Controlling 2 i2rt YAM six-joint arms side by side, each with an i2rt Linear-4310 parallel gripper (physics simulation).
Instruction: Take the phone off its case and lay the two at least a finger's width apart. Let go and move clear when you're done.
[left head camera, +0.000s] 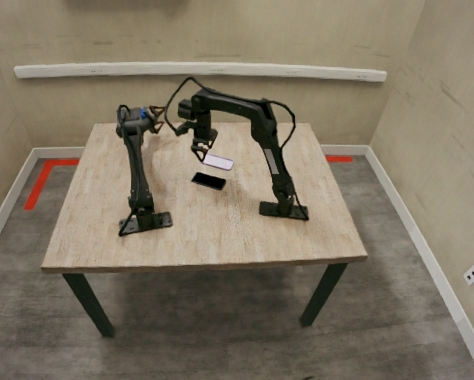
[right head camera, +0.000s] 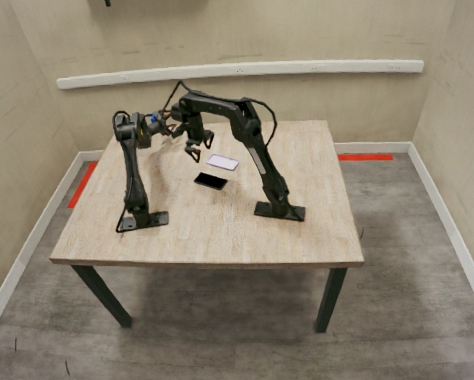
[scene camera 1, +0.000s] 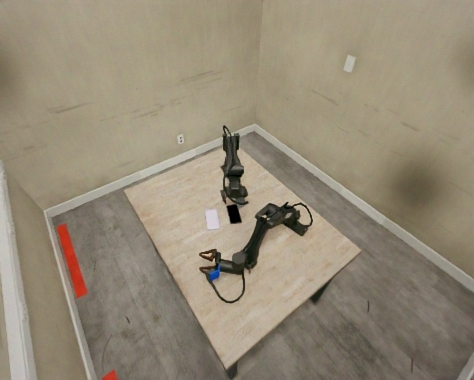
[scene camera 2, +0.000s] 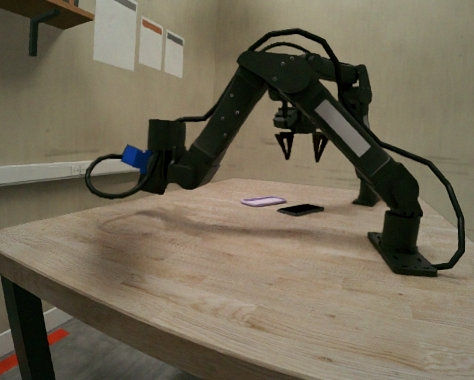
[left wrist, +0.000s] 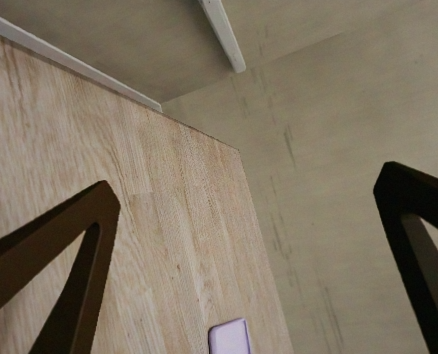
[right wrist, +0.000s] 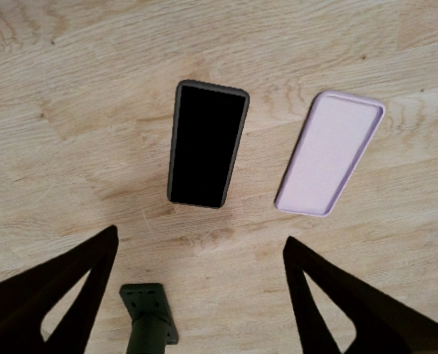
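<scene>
The black phone lies flat, screen up, on the table. The empty lilac case lies flat beside it, open side up, with a strip of bare wood between them. Part of the case shows in the left wrist view. My right gripper is open and empty, raised above the table near both. My left gripper is open and empty, held away from both over the table's back left.
Both arms are mounted on the wooden table. In the head views the right arm reaches across behind the phone and case, its wrist close to the left gripper. A white rail runs along the back wall.
</scene>
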